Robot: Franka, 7 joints.
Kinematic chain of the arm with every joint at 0, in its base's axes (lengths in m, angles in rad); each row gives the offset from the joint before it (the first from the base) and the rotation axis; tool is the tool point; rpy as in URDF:
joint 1: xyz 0 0 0.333 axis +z
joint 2: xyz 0 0 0 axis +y
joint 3: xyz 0 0 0.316 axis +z
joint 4: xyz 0.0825 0 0 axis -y
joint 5: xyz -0.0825 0 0.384 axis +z
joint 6: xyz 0 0 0 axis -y
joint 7: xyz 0.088 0 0 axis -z
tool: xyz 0 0 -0.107 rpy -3.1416 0 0
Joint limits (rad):
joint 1: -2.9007..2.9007
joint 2: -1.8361..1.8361
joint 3: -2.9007..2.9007
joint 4: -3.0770..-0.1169
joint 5: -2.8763..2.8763
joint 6: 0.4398..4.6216
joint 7: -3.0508..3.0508
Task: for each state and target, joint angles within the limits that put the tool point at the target. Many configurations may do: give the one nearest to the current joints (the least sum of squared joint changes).
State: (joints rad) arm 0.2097 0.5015 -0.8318 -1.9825 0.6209 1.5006 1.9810
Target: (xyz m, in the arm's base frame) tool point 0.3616 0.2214 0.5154
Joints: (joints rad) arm 0.6804 -0.1917 -0.3134 -2.0641 0.6910 1.1456 1.9810
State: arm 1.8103 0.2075 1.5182 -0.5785 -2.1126 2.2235 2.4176
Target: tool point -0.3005 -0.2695 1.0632
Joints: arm 2.0648 -0.1366 1.6973 -0.8410 -2.0232 1.9961 2.4176
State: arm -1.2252 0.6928 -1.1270 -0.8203 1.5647 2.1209 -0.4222
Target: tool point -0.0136 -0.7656 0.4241
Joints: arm -1.0412 0.8460 -0.9543 -1.2457 1.4848 1.9415 -0.4222
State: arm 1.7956 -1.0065 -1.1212 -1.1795 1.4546 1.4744 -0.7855
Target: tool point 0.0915 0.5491 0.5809
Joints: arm 2.0728 -0.0155 -0.8537 -1.8514 1.3383 1.5474 -0.7855
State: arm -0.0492 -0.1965 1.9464 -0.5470 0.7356 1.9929 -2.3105
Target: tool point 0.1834 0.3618 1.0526
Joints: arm -0.2066 0.2403 1.6627 -0.7409 0.7020 2.0782 -2.3105
